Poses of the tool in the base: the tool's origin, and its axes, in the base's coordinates. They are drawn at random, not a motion.
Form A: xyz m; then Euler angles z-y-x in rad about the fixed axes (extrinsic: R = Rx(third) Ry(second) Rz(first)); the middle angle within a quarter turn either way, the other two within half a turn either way.
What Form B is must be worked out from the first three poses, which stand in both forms.
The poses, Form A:
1: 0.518 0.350 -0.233 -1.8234 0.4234 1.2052
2: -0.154 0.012 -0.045 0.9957 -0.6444 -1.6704
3: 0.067 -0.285 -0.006 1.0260 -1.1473 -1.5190
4: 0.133 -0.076 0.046 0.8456 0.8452 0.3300
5: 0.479 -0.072 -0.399 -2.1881 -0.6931 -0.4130
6: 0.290 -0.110 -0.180 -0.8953 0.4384 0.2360
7: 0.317 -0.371 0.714 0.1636 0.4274 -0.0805
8: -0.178 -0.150 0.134 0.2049 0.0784 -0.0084
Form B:
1: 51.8 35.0 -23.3 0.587 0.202 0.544 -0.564
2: -15.4 1.2 -4.5 0.447 -0.719 0.149 0.510
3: 6.7 -28.5 -0.6 0.347 -0.697 -0.059 0.625
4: 13.3 -7.6 4.6 0.793 0.303 0.307 0.431
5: 47.9 -7.2 -39.9 0.484 0.207 -0.324 -0.786
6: 29.0 -11.0 -18.0 0.885 0.010 0.244 -0.396
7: 31.7 -37.1 71.4 0.974 -0.022 0.214 0.071
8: -17.8 -15.0 13.4 0.994 0.000 0.039 0.102
